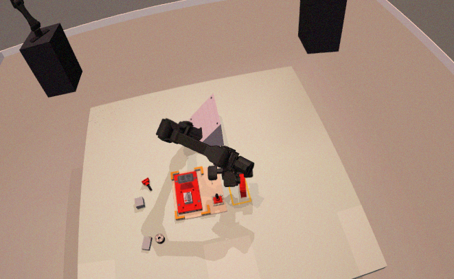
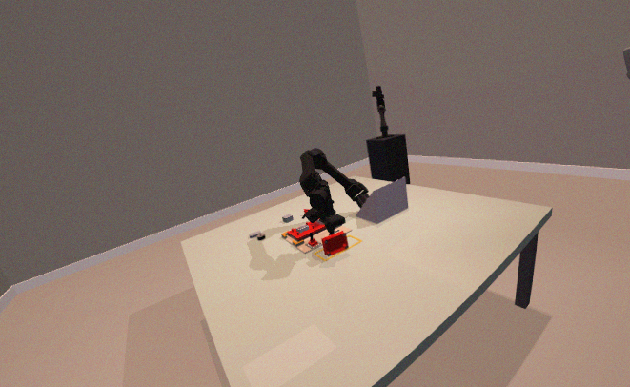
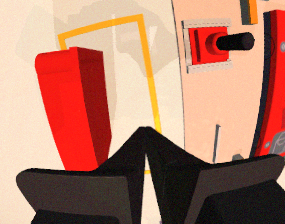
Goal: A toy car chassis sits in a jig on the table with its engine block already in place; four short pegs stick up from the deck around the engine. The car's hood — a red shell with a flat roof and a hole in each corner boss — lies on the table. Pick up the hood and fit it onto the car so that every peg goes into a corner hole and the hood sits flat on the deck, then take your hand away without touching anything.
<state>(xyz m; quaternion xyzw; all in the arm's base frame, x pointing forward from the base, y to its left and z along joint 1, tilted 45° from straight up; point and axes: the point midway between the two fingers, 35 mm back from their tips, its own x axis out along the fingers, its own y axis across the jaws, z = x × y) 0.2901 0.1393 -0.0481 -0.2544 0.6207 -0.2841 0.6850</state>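
Right now my gripper tip is 1 cm short of the red hood, 4 cm to the right of it and 2 cm above it. Also, from my gripper tip: wheel (22 cm ahead, 34 cm to the right, 4 cm below); jig plate (1 cm ahead, 17 cm to the right, 4 cm below).
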